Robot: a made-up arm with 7 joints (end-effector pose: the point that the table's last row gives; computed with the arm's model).
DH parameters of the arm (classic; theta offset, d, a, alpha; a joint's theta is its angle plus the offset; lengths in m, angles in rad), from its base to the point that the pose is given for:
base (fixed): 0 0 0 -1.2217
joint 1: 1.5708 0 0 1.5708
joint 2: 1.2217 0 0 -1.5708
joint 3: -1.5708 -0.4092 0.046 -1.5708
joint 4: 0 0 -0.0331 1.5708
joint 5: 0 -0.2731 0 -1.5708
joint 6: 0 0 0 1.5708
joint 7: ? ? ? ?
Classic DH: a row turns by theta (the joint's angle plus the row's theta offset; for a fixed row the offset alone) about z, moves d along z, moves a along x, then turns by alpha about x.
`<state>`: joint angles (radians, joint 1 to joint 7).
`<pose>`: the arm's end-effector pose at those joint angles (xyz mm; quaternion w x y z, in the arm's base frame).
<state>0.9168 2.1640 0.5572 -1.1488 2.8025 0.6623 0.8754</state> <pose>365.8 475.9 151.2 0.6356 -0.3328 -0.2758 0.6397</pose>
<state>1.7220 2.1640 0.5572 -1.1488 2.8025 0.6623 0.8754</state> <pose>238.6 564.0 -90.7 0.6006 -0.0338 -0.0643 0.7962</pose>
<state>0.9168 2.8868 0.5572 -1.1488 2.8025 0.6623 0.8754</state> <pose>572.6 131.8 194.6 0.8613 -0.1859 -0.2468 0.4034</pose>
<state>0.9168 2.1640 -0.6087 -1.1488 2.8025 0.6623 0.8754</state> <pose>122.3 606.7 10.8 0.5311 0.1640 -0.0825 0.8272</pose>
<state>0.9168 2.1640 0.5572 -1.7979 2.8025 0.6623 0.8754</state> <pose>368.0 328.5 56.1 0.7740 -0.3491 -0.0064 0.5282</pose>
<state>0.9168 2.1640 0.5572 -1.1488 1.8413 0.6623 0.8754</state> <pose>365.8 475.9 151.2 0.7972 0.0608 -0.3881 0.4584</pose>
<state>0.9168 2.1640 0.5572 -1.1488 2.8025 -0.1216 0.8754</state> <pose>365.8 475.9 151.2 0.4223 -0.3375 -0.5980 0.5917</pose>
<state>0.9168 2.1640 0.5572 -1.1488 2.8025 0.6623 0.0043</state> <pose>365.8 475.9 151.2 0.8461 -0.1854 -0.3905 0.3118</pose>
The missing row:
joint 7: 0 0 0 0
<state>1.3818 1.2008 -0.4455 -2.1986 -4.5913 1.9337 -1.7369</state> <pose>-220.9 222.9 -243.9 0.3676 -0.8415 0.0962 -0.3841</pose>
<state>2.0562 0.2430 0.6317 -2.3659 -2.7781 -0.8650 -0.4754</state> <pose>-321.4 143.7 -20.5 0.0443 0.2931 -0.3157 0.9014</pose>
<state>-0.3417 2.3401 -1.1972 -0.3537 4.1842 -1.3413 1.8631</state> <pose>-23.7 556.2 400.2 0.6915 0.3812 0.5956 0.1475</pose>
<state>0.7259 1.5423 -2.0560 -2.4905 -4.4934 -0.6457 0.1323</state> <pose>-264.7 157.2 -82.3 0.7608 -0.1860 0.2511 0.5688</pose>
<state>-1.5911 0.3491 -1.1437 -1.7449 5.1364 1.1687 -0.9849</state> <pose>391.7 -322.5 32.5 0.1194 -0.8799 0.4054 0.2174</pose>
